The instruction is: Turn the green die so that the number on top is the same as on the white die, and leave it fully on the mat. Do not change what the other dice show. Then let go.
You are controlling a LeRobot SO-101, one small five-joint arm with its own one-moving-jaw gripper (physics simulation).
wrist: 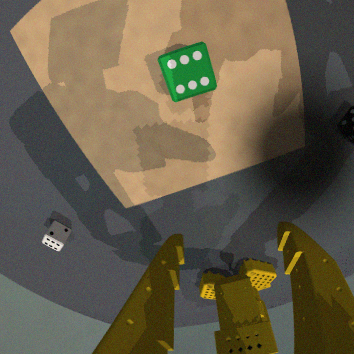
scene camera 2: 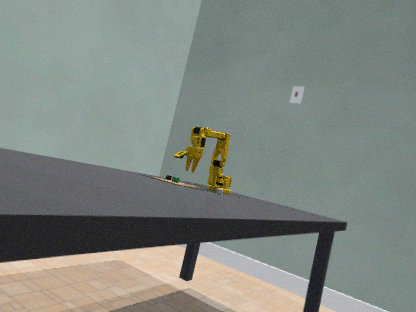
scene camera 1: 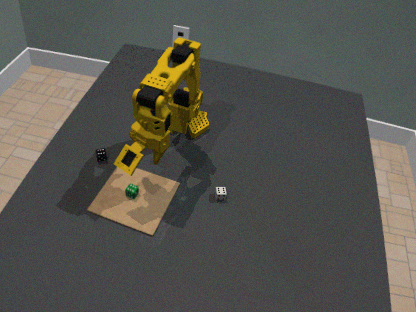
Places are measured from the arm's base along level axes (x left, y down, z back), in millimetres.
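Pixels of known places: hand, its tool point: (wrist: 182, 244) (scene camera 2: 192, 171) (scene camera 1: 154, 161); arm's base, origin of its link: (wrist: 230, 272) (scene camera 2: 216, 191) (scene camera 1: 184, 129).
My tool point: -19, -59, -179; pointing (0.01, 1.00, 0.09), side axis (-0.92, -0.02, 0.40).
Ahead of a thing's pixels: the offset from my tool point to its top centre, as dx, dy, dz. Level surfaces: height alone.
The green die @(-32, +35, -50) (scene camera 1: 132, 190) (scene camera 2: 176, 179) (wrist: 187, 71) rests flat on the tan mat @(-24, +55, -52) (scene camera 1: 160, 215) (wrist: 250, 110), fully within its edges; its top shows six pips in the wrist view. The white die @(+140, +39, +1) (scene camera 1: 221, 193) (wrist: 57, 237) stands on the table beyond the mat's side; its top shows six pips, and a side face shows two. My gripper (scene camera 2: 191, 171) (wrist: 231, 231) is open, with a V-shaped gap and no die between its jaws. It hangs above the table, apart from the green die, on the base side of it.
A black die @(-130, +39, +28) (scene camera 1: 101, 154) (scene camera 2: 168, 177) (wrist: 348, 123) stands on the dark table @(dy +59) (scene camera 1: 300, 225) beside the mat, across from the white die; the wrist view cuts it off. The arm's base (scene camera 1: 199, 125) stands behind the mat. Arm shadows fall across mat and table.
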